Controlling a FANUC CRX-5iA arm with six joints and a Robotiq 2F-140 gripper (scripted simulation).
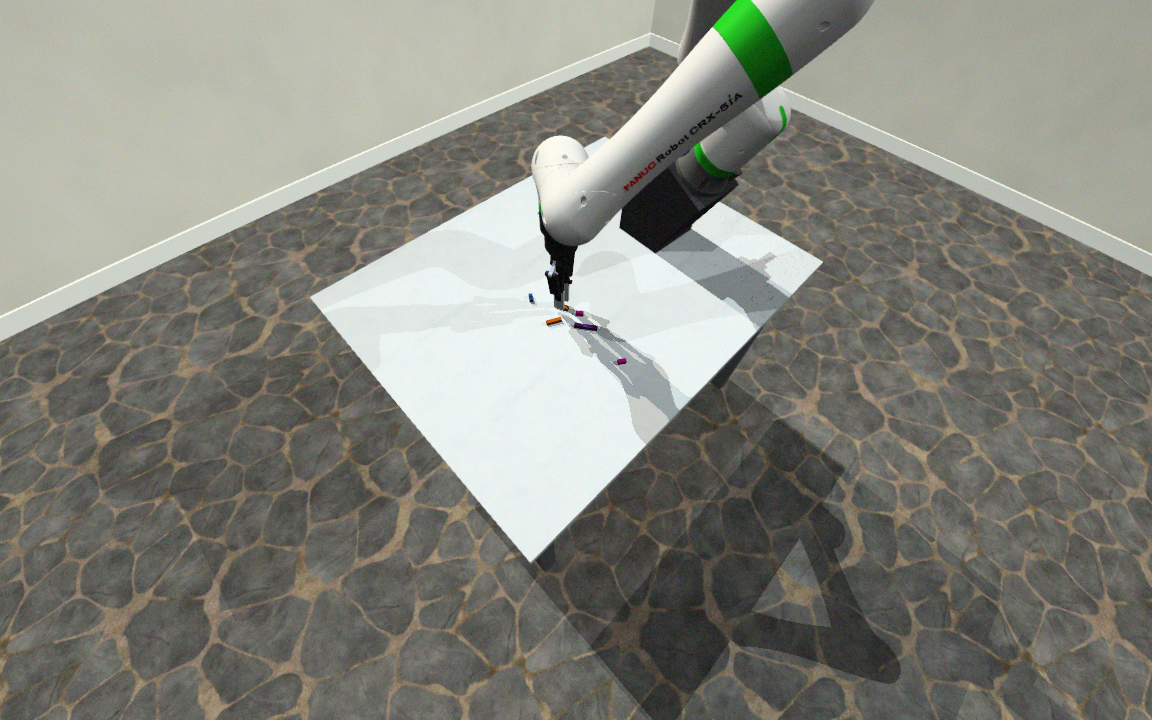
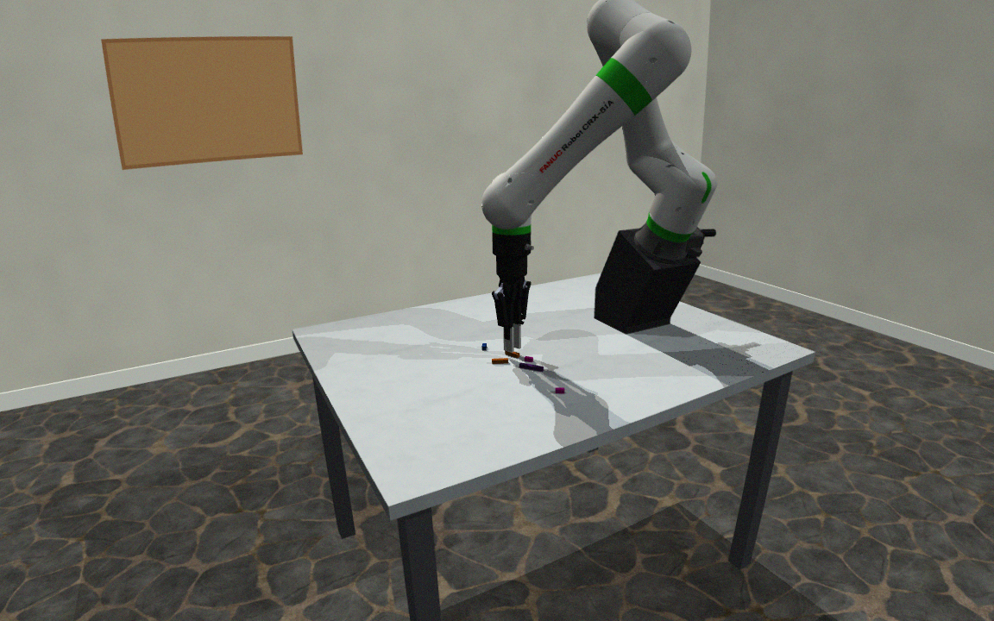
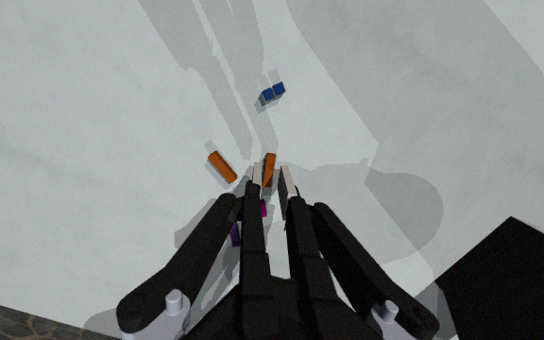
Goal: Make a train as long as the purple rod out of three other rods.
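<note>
The purple rod lies 10 mm behind my hand, 90 mm to the left of it and 50 mm below it.
</note>
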